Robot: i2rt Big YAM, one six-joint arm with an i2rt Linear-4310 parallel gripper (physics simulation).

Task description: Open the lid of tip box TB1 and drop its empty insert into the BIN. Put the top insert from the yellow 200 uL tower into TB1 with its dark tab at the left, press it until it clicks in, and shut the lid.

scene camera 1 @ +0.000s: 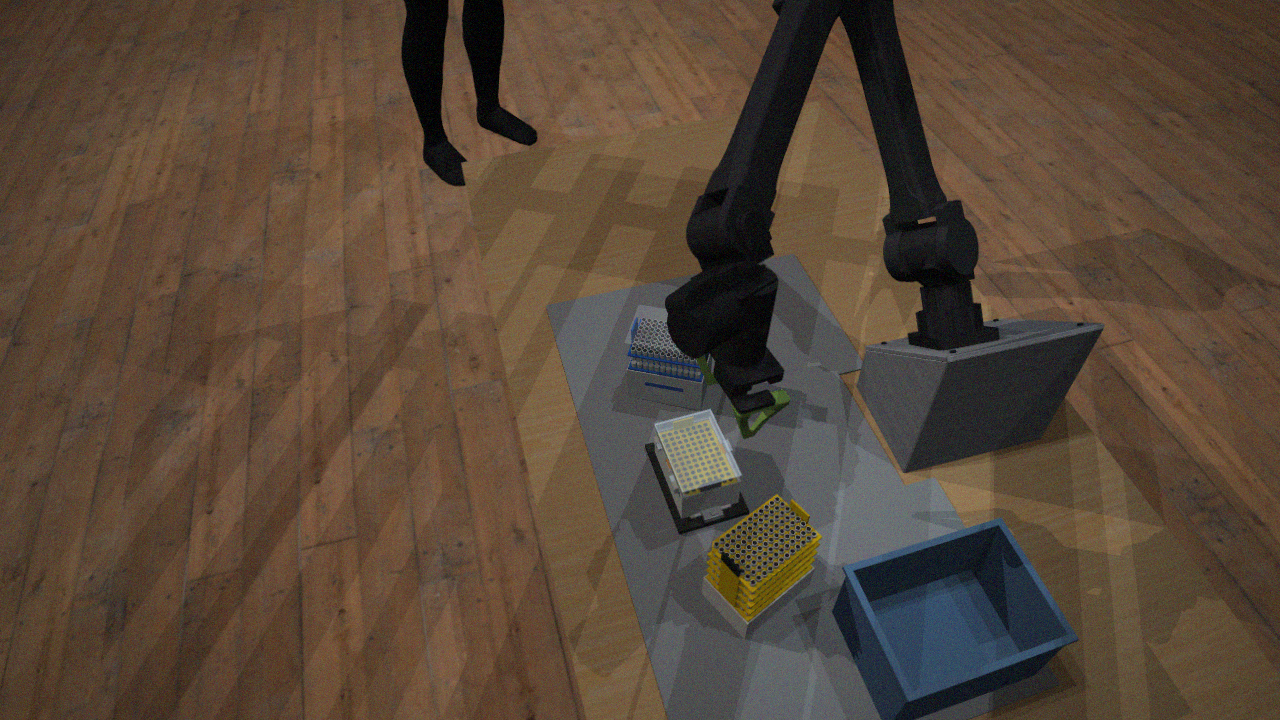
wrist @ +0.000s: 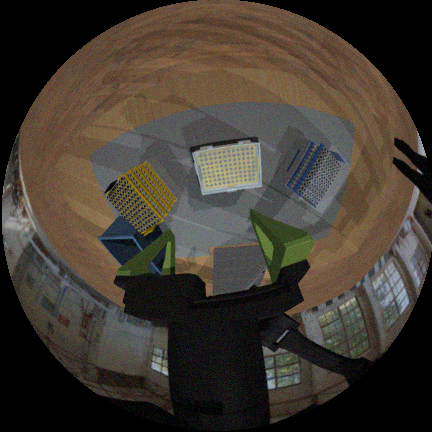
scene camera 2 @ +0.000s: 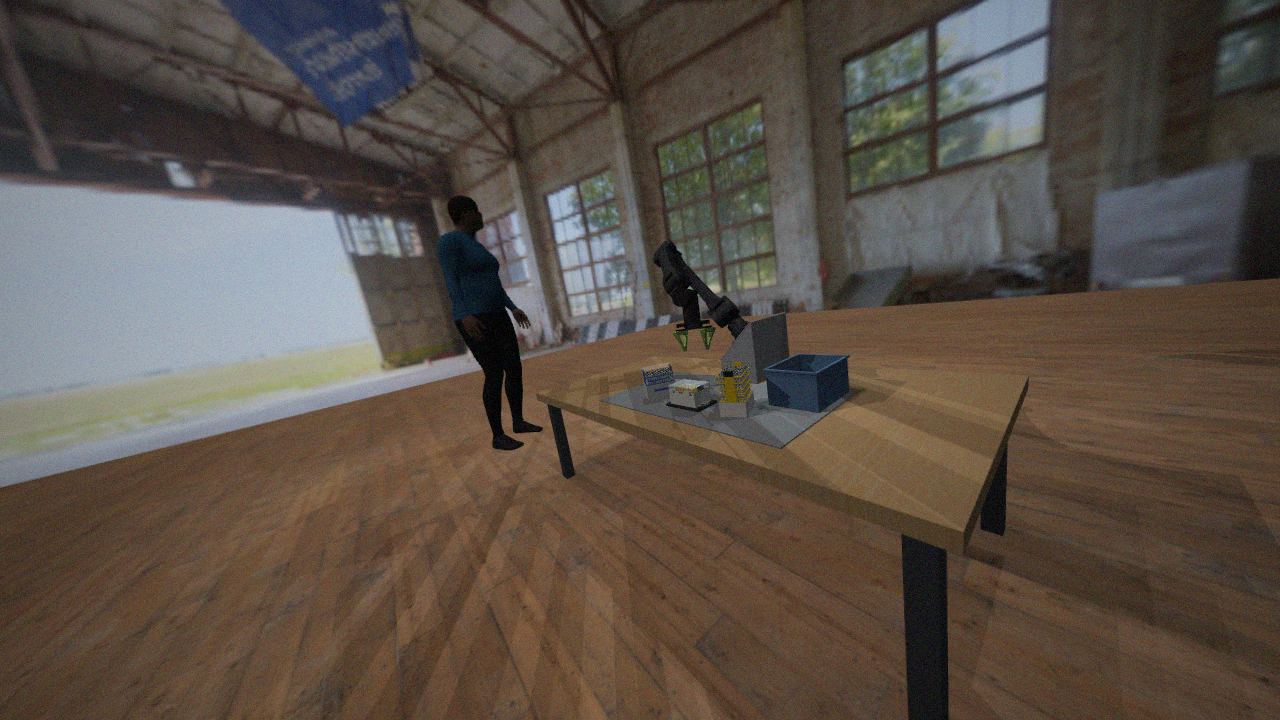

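Observation:
Tip box TB1 [scene camera 1: 698, 456] [scene camera 2: 689, 394] [wrist: 228, 167] is a white box with its clear lid shut; a yellow insert's hole grid shows through. It sits on a black base [scene camera 1: 661, 474]. The yellow 200 uL tower [scene camera 1: 765, 548] [scene camera 2: 735, 385] [wrist: 141, 197] stands beside it, a stack of inserts filled with tips; a dark tab [scene camera 1: 731, 565] shows at the near left end in scene camera 1. The BIN [scene camera 1: 930, 573] [scene camera 2: 796, 386] [wrist: 120, 227] is an open blue box. My gripper [scene camera 1: 729, 407] [scene camera 2: 695, 348] [wrist: 208, 223] is open and empty, high above the mat behind TB1.
A blue-and-white tip rack stack [scene camera 1: 664, 358] [scene camera 2: 657, 380] [wrist: 317, 175] stands on the grey mat [scene camera 1: 595, 411] at TB1's other side. The grey robot pedestal [scene camera 1: 975, 402] [scene camera 2: 769, 344] [wrist: 232, 270] stands behind the mat. A person [scene camera 1: 427, 80] [scene camera 2: 474, 286] stands beyond the table's end.

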